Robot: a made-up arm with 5 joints.
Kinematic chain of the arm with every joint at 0, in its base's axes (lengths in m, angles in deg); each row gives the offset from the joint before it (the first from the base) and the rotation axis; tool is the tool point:
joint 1: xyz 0 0 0.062 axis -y
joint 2: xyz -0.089 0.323 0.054 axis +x
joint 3: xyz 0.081 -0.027 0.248 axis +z
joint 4: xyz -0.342 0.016 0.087 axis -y
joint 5: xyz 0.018 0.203 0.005 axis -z
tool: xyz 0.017 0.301 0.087
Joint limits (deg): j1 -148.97..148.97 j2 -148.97..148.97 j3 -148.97..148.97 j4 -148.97..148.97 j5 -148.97..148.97
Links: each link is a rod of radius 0.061 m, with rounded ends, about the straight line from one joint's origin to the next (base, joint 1, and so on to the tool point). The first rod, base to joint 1, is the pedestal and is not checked.
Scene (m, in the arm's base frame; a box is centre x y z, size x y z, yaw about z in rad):
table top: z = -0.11
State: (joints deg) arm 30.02 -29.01 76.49 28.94 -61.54
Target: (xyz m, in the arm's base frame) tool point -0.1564 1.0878 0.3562
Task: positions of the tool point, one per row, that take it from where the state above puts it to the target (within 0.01 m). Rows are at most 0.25 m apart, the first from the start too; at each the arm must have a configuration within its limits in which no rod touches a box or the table.
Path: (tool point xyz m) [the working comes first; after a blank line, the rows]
Joints at the target: 19.23 -129.93 107.91 3.46 -87.65
Straight joint move there: clear.

1: -0.7236 0.1245 0.4336
2: -0.6930 0.2726 0.5467
3: -0.6335 0.4499 0.6198
4: -0.5449 0.6402 0.6405
5: -0.4309 0.8235 0.6019
6: -0.2983 0.9792 0.5045
7: -0.1564 1.0878 0.3561

